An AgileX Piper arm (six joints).
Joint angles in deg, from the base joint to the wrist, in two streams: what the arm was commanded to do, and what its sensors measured. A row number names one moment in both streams.
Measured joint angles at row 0: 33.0 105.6 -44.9 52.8 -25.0 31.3
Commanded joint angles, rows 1 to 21: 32.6 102.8 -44.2 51.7 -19.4 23.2; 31.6 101.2 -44.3 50.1 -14.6 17.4; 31.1 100.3 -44.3 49.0 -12.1 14.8; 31.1 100.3 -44.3 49.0 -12.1 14.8; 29.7 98.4 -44.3 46.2 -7.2 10.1; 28.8 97.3 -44.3 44.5 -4.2 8.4; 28.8 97.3 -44.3 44.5 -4.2 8.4; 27.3 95.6 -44.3 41.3 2.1 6.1; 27.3 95.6 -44.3 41.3 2.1 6.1; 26.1 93.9 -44.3 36.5 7.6 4.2; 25.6 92.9 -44.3 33.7 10.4 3.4; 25.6 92.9 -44.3 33.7 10.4 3.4; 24.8 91.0 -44.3 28.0 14.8 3.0; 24.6 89.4 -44.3 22.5 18.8 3.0; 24.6 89.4 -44.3 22.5 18.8 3.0; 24.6 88.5 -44.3 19.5 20.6 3.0; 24.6 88.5 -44.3 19.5 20.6 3.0; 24.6 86.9 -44.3 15.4 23.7 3.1; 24.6 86.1 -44.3 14.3 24.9 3.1; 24.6 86.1 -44.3 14.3 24.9 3.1; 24.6 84.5 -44.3 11.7 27.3 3.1
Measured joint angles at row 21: 25.0 86.7 -44.3 16.4 23.4 4.1
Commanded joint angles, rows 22 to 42: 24.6 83.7 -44.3 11.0 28.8 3.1; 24.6 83.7 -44.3 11.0 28.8 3.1; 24.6 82.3 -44.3 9.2 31.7 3.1; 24.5 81.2 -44.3 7.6 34.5 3.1; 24.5 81.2 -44.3 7.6 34.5 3.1; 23.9 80.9 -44.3 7.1 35.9 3.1; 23.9 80.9 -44.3 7.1 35.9 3.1; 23.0 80.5 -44.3 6.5 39.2 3.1; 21.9 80.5 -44.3 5.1 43.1 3.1; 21.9 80.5 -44.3 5.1 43.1 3.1; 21.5 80.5 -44.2 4.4 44.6 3.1; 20.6 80.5 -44.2 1.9 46.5 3.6; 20.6 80.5 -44.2 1.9 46.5 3.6; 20.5 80.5 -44.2 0.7 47.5 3.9; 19.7 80.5 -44.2 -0.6 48.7 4.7; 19.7 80.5 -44.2 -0.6 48.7 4.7; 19.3 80.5 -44.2 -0.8 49.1 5.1; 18.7 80.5 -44.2 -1.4 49.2 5.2; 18.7 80.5 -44.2 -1.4 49.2 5.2; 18.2 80.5 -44.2 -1.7 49.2 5.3; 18.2 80.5 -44.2 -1.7 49.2 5.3
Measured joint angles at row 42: 19.4 81.0 -44.3 -0.3 48.4 4.7
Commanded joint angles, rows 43 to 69: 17.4 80.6 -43.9 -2.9 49.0 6.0; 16.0 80.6 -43.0 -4.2 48.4 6.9; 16.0 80.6 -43.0 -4.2 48.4 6.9; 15.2 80.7 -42.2 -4.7 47.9 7.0; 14.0 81.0 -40.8 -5.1 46.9 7.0; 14.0 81.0 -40.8 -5.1 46.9 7.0; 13.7 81.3 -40.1 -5.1 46.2 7.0; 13.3 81.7 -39.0 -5.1 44.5 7.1; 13.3 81.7 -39.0 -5.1 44.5 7.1; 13.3 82.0 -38.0 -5.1 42.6 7.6; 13.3 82.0 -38.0 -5.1 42.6 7.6; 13.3 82.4 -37.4 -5.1 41.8 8.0; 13.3 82.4 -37.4 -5.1 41.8 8.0; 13.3 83.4 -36.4 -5.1 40.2 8.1; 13.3 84.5 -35.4 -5.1 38.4 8.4; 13.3 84.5 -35.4 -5.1 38.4 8.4; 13.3 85.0 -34.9 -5.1 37.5 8.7; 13.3 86.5 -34.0 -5.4 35.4 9.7; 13.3 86.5 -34.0 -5.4 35.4 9.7; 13.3 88.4 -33.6 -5.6 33.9 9.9; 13.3 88.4 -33.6 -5.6 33.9 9.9; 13.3 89.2 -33.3 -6.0 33.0 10.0; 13.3 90.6 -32.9 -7.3 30.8 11.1; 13.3 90.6 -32.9 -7.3 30.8 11.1; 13.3 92.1 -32.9 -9.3 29.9 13.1; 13.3 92.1 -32.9 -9.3 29.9 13.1; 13.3 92.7 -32.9 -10.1 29.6 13.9
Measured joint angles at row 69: 13.7 91.1 -33.2 -7.4 31.0 11.3
